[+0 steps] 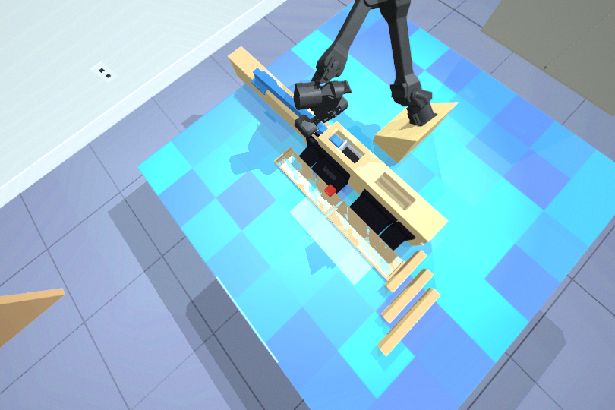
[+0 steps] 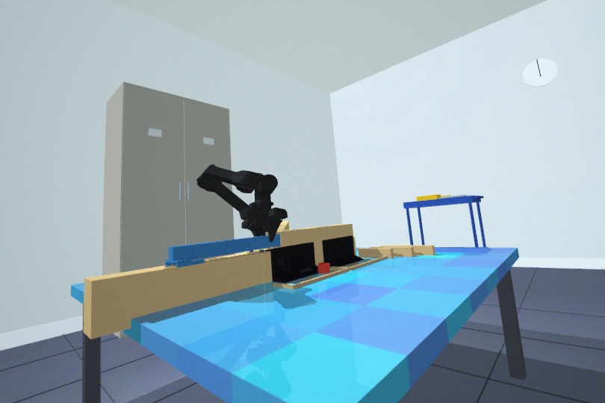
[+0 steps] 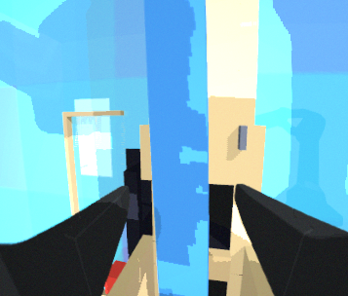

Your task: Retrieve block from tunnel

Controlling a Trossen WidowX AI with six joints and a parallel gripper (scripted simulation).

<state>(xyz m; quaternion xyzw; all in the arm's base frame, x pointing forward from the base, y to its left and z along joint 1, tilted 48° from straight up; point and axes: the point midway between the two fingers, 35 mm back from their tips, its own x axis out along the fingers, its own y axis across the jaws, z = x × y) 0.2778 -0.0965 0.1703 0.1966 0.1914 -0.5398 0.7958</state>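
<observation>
My gripper tip is 50 mm above the tan tunnel, 30 mm to the right of it and 20 mm short of it. The rest, counted from my gripper tip: small red block (190 mm to the left, 100 mm below, 80 mm ahead).
</observation>
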